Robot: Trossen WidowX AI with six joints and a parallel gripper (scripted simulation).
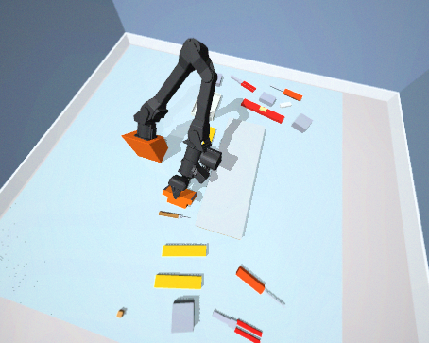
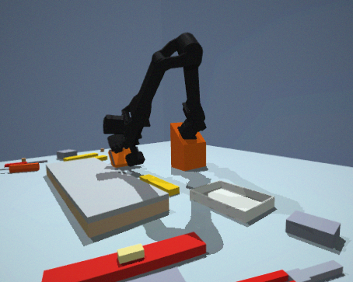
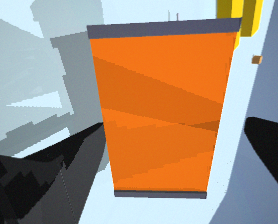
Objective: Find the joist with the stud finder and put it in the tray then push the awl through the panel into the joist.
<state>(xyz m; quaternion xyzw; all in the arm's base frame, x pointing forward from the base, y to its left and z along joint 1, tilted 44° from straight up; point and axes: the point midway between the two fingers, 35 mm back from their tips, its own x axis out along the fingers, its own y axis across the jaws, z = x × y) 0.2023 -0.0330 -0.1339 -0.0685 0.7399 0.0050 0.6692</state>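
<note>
My gripper tip is now 20 mm short of the orange stud finder, 20 mm to the left of it and 30 mm above it. From my gripper tip the other things lie so: brown-handled awl: 20 mm ahead, 80 mm to the right, 50 mm below; red level: 190 mm ahead, 560 mm to the left, 40 mm below; white tray: 90 mm behind, 480 mm to the left, 40 mm below.
</note>
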